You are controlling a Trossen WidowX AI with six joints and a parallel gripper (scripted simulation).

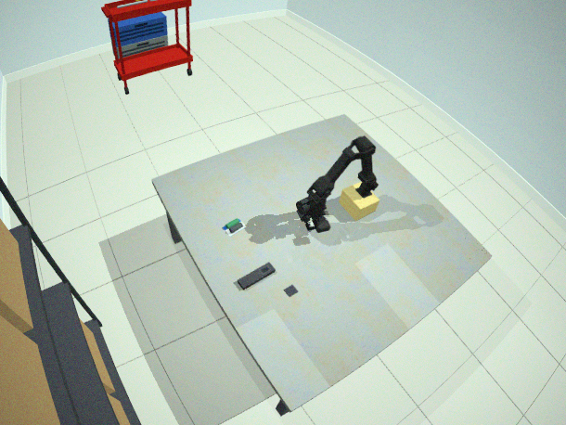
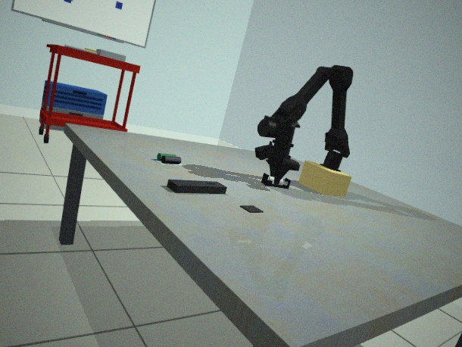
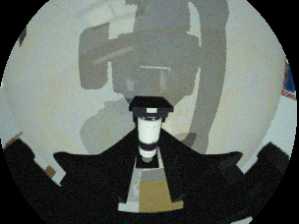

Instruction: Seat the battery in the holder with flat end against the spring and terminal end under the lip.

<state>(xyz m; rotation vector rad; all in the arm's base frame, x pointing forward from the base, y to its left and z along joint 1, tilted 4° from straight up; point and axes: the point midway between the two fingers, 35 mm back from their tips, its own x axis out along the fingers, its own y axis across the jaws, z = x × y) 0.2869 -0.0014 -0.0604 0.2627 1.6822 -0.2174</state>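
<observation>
My gripper tip is 1 cm below the battery. The rest, counted from my gripper tip: long black bar 37 cm ahead, 9 cm to the left, 1 cm above; then white card 32 cm ahead, 18 cm to the right; then small dark square plate 29 cm ahead, 22 cm to the left, 1 cm below.
</observation>
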